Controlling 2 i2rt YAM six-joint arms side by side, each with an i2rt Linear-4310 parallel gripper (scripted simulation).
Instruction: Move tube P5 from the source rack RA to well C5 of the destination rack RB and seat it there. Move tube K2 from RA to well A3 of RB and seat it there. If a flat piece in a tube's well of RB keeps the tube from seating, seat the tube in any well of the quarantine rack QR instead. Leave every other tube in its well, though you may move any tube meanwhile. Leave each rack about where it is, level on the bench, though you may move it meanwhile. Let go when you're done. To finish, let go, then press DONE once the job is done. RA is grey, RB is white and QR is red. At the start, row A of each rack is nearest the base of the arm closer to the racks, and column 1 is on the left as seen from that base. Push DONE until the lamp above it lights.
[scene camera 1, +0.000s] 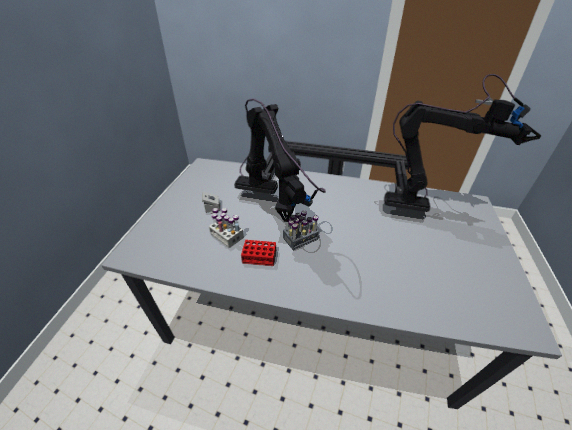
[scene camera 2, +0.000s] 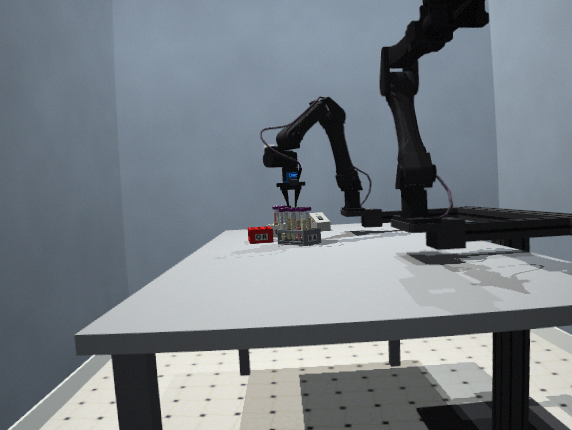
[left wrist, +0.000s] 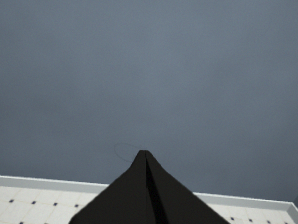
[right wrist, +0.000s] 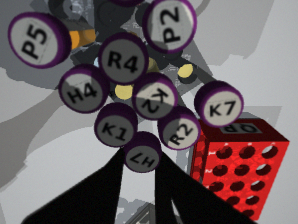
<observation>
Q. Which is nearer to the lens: the red rack QR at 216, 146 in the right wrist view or the tube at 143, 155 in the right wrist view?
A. The tube.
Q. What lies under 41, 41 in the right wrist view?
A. A tube.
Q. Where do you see my right gripper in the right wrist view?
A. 140, 157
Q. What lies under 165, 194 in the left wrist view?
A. My left gripper.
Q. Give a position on a red rack QR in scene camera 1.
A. At 264, 252
</observation>
